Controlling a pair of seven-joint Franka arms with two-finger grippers.
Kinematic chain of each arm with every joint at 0, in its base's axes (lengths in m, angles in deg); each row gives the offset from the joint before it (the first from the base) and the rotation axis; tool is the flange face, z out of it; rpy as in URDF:
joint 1: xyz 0 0 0.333 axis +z
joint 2: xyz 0 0 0 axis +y
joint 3: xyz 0 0 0.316 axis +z
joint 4: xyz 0.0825 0 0 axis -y
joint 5: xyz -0.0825 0 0.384 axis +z
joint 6: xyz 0 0 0 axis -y
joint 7: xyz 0.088 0 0 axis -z
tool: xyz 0 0 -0.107 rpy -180 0 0
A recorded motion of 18 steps. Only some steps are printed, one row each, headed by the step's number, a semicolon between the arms.
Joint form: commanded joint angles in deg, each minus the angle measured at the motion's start. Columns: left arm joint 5, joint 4, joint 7, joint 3, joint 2, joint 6, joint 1; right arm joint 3, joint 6, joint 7, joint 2, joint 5, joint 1, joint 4.
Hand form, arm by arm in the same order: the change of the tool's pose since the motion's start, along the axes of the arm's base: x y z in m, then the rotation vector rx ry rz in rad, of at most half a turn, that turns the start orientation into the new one. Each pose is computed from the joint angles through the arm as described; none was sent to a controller.
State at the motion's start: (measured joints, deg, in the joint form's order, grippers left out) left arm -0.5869 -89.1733 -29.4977 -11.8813 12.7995 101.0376 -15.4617; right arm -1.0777 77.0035 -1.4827 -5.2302 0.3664 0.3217 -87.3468
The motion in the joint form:
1: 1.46 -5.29 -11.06 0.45 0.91 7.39 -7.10; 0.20 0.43 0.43 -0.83 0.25 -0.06 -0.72
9: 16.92 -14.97 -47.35 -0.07 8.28 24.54 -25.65; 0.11 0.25 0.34 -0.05 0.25 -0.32 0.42
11: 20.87 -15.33 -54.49 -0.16 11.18 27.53 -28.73; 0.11 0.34 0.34 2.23 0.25 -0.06 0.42
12: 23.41 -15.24 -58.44 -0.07 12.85 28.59 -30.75; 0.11 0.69 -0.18 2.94 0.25 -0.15 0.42
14: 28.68 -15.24 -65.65 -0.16 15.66 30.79 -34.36; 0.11 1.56 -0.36 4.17 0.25 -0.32 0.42
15: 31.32 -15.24 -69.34 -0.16 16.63 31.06 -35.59; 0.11 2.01 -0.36 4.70 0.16 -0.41 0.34
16: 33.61 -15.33 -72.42 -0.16 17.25 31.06 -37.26; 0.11 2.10 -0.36 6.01 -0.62 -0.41 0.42
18: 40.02 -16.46 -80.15 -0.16 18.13 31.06 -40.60; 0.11 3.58 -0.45 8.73 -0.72 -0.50 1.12
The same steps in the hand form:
1: -0.0318 -0.0655 -0.0431 0.0138 -0.0225 0.0715; -0.0038 0.0018 0.0022 0.0035 -0.0094 -0.0045
9: -0.1623 -0.2215 -0.1755 0.1019 -0.1813 0.2225; 0.0000 -0.0013 0.0041 0.0035 -0.0126 -0.0090
11: -0.1884 -0.2460 -0.2054 0.1021 -0.2170 0.2412; 0.0136 0.0011 -0.0160 0.0032 0.0257 -0.0046
12: -0.2052 -0.2597 -0.2215 0.1068 -0.2402 0.2440; 0.0183 0.0003 -0.0219 0.0041 0.0318 0.0028
14: -0.2400 -0.2836 -0.2490 0.1024 -0.2896 0.2352; 0.0268 -0.0013 -0.0320 0.0042 0.0381 0.0028
15: -0.2520 -0.2899 -0.2592 0.1058 -0.3163 0.2439; 0.0306 -0.0024 -0.0370 0.0026 0.0409 0.0010
16: -0.2687 -0.2976 -0.2665 0.1075 -0.3416 0.2391; 0.0376 -0.0040 -0.0485 -0.0110 0.0611 0.0000
18: -0.3048 -0.3072 -0.2836 0.1086 -0.4143 0.2291; 0.0545 -0.0052 -0.0671 -0.0131 0.0705 0.0001

